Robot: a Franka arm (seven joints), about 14 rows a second.
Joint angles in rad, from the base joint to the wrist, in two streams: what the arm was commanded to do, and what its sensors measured. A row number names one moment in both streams.
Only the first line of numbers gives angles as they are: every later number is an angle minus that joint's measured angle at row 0.
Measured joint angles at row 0:
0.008, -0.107, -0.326, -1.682, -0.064, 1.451, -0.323
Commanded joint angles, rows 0 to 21:
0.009, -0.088, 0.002, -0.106, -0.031, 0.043, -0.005
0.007, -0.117, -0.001, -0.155, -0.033, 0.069, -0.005
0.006, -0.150, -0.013, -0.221, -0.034, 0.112, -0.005
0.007, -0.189, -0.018, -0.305, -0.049, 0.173, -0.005
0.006, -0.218, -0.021, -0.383, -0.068, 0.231, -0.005
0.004, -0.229, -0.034, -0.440, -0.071, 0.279, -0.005
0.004, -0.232, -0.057, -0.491, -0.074, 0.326, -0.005
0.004, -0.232, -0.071, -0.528, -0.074, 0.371, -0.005
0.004, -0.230, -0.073, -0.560, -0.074, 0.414, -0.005
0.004, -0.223, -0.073, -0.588, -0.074, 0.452, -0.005
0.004, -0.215, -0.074, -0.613, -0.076, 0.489, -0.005
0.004, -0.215, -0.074, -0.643, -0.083, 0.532, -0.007
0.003, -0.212, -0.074, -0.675, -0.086, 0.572, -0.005
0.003, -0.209, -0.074, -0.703, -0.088, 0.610, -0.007
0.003, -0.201, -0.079, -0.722, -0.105, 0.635, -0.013
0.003, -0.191, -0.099, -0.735, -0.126, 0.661, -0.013
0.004, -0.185, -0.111, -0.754, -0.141, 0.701, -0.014
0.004, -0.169, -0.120, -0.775, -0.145, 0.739, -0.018
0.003, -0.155, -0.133, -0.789, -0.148, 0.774, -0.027
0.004, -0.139, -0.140, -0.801, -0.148, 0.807, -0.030
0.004, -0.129, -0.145, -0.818, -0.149, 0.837, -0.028
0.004, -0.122, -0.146, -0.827, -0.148, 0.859, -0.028
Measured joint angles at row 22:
0.000, -0.138, -0.134, -0.804, -0.129, 0.804, -0.009
